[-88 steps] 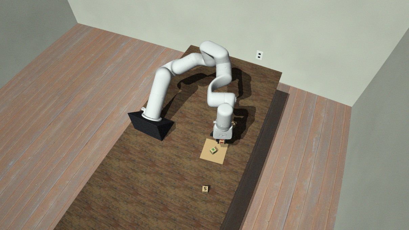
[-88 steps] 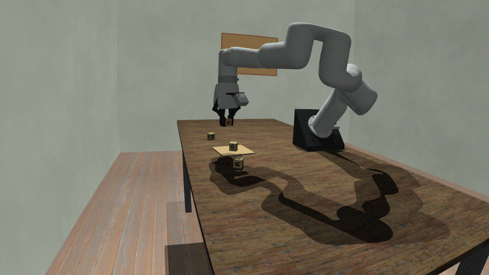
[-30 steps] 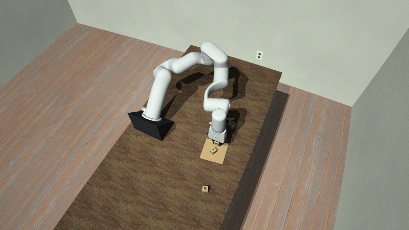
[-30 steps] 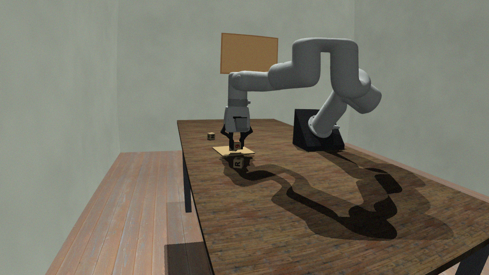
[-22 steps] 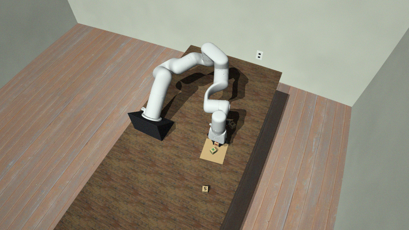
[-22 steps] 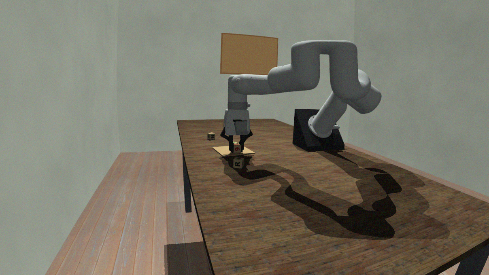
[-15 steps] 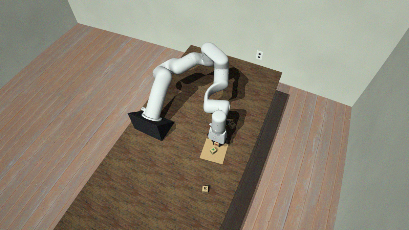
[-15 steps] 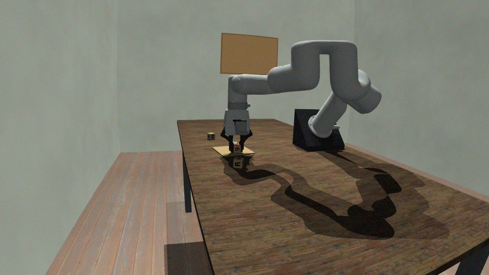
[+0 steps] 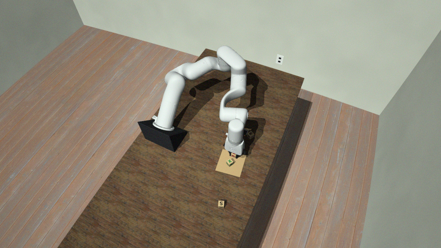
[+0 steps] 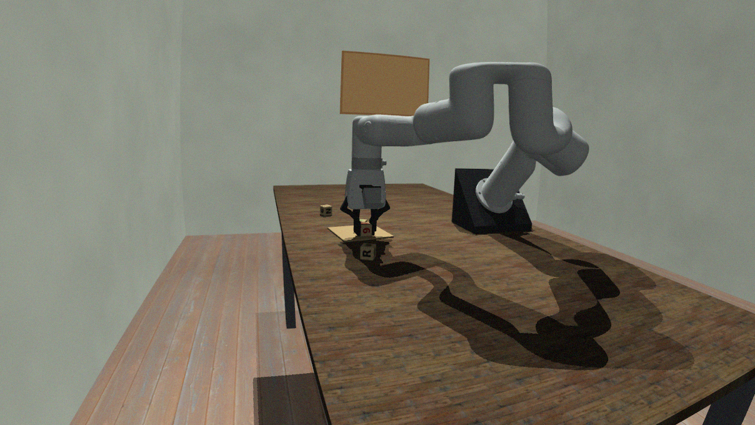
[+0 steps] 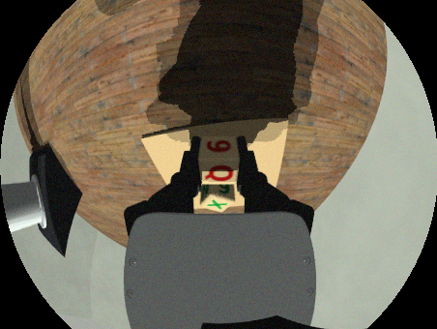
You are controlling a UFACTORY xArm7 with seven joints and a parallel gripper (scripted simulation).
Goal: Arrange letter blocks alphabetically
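The red-marked block lies 1 cm below my hand. From my hand the other things lie so: S block: 28 cm to the right, 8 cm ahead, 1 cm below; tan mat: 5 cm to the right, 3 cm below, 1 cm ahead.
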